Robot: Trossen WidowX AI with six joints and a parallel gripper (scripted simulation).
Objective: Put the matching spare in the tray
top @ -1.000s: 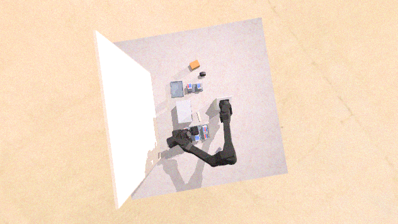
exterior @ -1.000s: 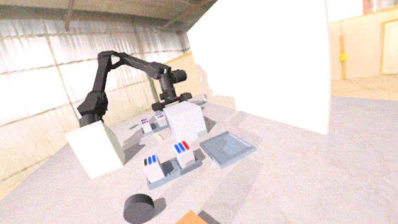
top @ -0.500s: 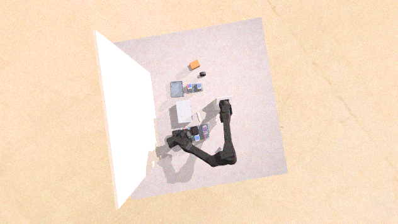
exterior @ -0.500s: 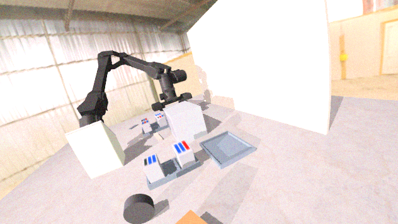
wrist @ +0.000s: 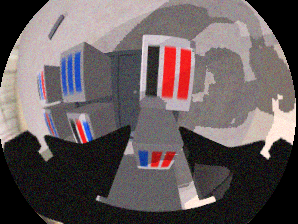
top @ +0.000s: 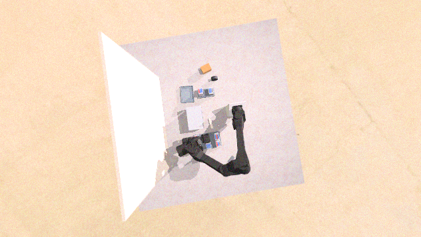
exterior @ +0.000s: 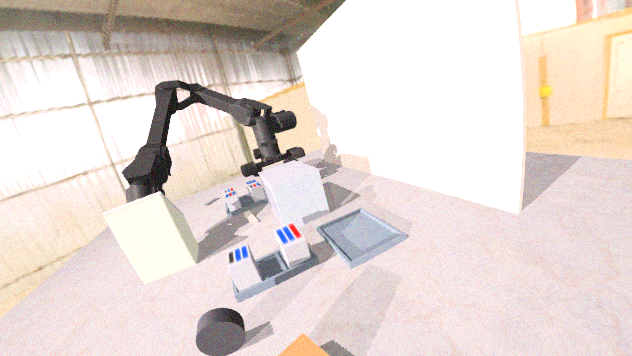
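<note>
Now: gripper tip 3 cm below the white spare cube. Also, from my gripper tip: big white block 1 cm behind, 15 cm to the right, 3 cm above; flat grey tray 3 cm ahead, 35 cm to the right, 1 cm below; rack 7 cm behind, 3 cm to the left, 1 cm below.
</note>
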